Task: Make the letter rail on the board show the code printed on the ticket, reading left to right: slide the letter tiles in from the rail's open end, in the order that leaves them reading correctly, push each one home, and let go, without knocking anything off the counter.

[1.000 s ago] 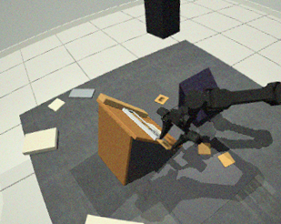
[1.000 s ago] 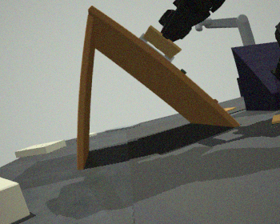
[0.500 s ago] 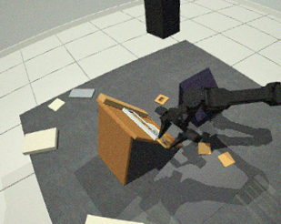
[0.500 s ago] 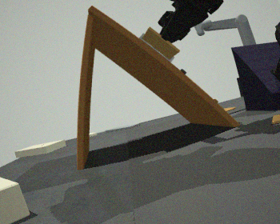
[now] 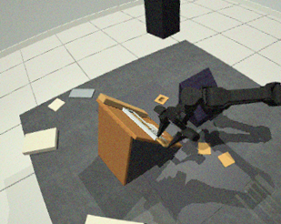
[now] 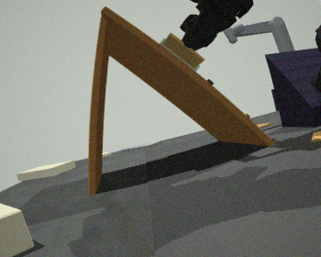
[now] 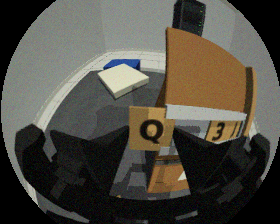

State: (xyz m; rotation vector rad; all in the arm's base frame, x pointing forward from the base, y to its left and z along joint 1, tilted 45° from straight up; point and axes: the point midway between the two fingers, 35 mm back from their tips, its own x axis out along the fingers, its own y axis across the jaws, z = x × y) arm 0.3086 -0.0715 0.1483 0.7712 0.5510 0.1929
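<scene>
Right now my gripper tip is 6 cm past the white ticket, 12 cm to the left of it and 8 cm above it. Also, from my gripper tip: cream block (37 cm ahead, 50 cm to the right, 16 cm below); then small cream card (18 cm ahead, 70 cm to the right, 17 cm below); then grey card (2 cm ahead, 67 cm to the right, 17 cm below).
</scene>
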